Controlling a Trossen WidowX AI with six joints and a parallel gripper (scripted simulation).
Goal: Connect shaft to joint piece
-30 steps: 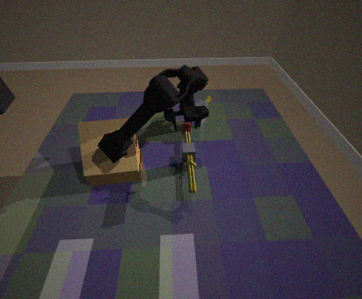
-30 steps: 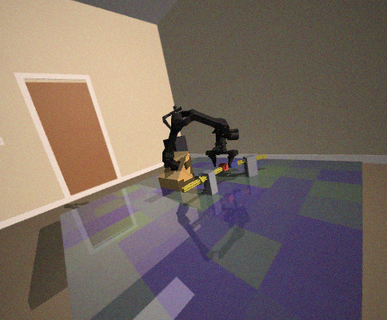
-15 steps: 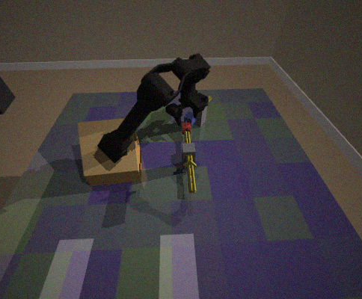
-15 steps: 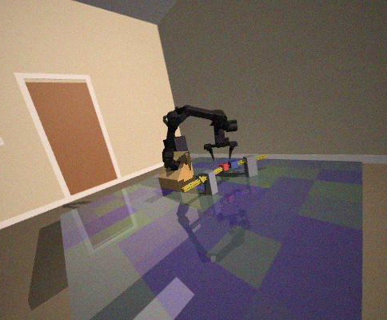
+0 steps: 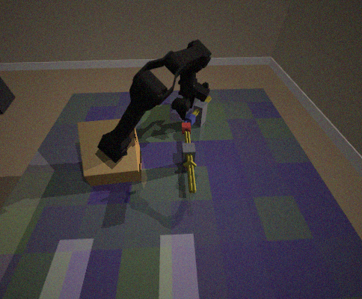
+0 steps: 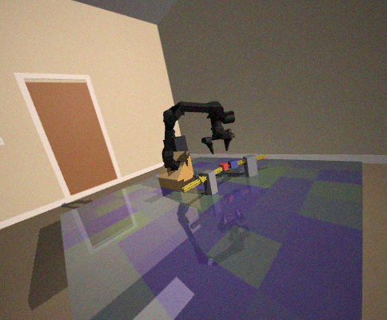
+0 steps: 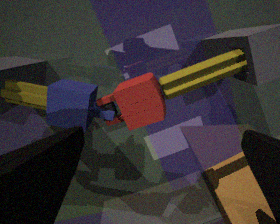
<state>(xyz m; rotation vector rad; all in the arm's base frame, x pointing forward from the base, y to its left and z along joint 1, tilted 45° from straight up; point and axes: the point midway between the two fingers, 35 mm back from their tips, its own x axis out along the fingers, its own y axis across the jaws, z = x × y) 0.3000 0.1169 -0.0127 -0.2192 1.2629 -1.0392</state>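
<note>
Now: gripper tip 20 mm to the right of the dark red joint piece and 90 mm above it.
</note>
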